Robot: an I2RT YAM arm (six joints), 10 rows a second.
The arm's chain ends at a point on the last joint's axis. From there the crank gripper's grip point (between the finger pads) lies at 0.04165 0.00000 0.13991 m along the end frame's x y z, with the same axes.
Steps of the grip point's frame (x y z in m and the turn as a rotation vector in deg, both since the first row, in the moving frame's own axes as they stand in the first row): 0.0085 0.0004 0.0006 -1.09 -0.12 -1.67; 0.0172 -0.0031 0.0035 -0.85 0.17 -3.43; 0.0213 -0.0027 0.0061 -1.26 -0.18 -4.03; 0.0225 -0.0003 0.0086 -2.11 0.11 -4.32; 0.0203 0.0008 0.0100 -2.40 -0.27 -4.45; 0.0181 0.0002 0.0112 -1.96 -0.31 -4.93
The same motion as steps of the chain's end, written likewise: 0.0088 -0.0011 0.0005 -1.09 -0.12 -1.67; 0.0168 -0.0027 0.0036 -0.85 0.17 -3.43; 0.0217 -0.0029 0.0060 -1.26 -0.18 -4.03; 0.0222 -0.0023 0.0087 -2.11 0.11 -4.32; 0.0209 -0.0019 0.0099 -2.40 -0.27 -4.45; 0.0188 -0.0010 0.0110 -1.96 -0.31 -4.93
